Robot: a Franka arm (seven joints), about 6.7 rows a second.
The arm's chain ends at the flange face. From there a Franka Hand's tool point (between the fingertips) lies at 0.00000 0.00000 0.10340 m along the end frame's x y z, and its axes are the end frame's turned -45 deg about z.
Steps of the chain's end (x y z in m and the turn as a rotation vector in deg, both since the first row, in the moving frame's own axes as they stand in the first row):
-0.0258 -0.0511 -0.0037 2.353 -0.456 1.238
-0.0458 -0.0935 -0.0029 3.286 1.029 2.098
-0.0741 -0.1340 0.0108 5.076 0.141 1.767
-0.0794 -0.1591 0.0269 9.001 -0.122 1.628
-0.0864 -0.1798 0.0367 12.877 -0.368 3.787
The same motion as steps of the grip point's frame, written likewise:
0.0203 -0.0579 -0.0038 1.986 1.341 1.238
0.0393 -0.1013 -0.0031 1.596 3.051 2.098
0.0491 -0.1533 0.0104 3.490 3.689 1.767
0.0678 -0.1801 0.0256 6.451 6.278 1.628
0.0824 -0.2045 0.0341 9.366 8.845 3.787

